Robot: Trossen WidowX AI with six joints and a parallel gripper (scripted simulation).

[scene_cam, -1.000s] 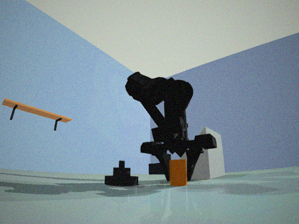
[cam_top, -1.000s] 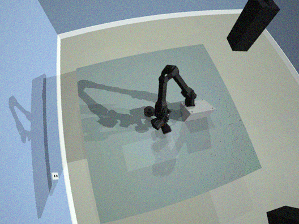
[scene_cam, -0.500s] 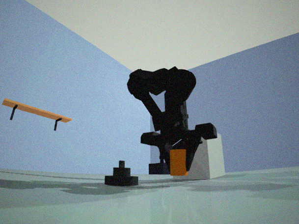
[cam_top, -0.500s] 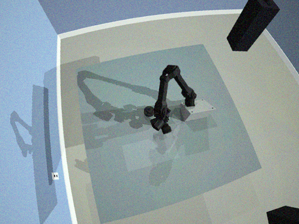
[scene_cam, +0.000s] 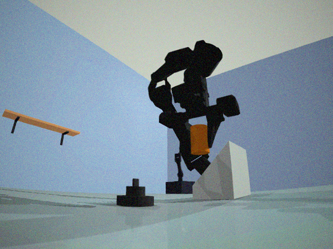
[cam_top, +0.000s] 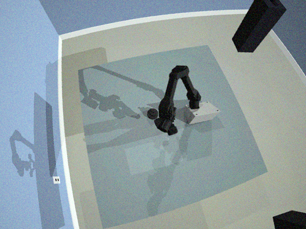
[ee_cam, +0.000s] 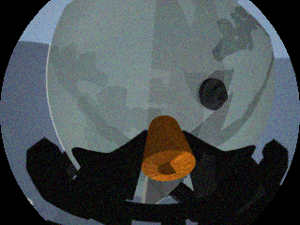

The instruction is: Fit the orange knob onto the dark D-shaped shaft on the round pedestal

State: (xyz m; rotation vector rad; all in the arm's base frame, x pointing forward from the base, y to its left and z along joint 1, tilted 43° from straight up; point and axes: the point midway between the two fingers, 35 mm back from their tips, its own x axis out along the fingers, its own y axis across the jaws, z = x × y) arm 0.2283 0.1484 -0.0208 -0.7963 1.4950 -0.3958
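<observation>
The round dark pedestal lies 8 cm ahead of my gripper tip, 13 cm to the right of it and 9 cm below it. From my gripper tip the other things lie so: orange knob 2 cm above.
</observation>
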